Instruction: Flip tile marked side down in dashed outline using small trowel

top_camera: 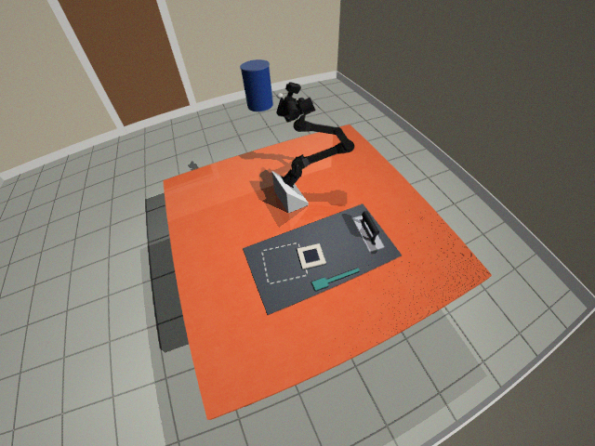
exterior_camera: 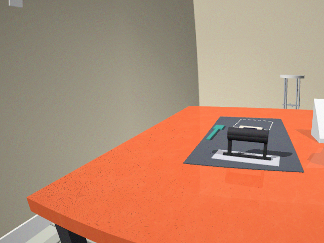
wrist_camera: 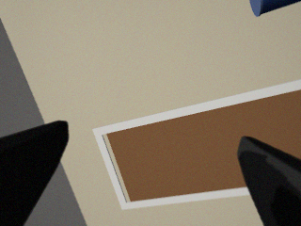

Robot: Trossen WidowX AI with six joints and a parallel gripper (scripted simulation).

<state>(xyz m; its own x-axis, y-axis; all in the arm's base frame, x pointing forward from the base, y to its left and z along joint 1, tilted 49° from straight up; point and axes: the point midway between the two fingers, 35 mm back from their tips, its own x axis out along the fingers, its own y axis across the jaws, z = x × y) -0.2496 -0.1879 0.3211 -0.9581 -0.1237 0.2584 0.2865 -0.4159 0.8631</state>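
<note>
Right now the trowel is 68 cm ahead of my gripper tip, 14 cm to the left of it and 37 cm below it. Also, from my gripper tip: dark grey mat 72 cm ahead, 11 cm to the right, 43 cm below; then tile 72 cm ahead, 16 cm to the right, 41 cm below; then teal flat tool 86 cm ahead, 12 cm to the right, 41 cm below.
</note>
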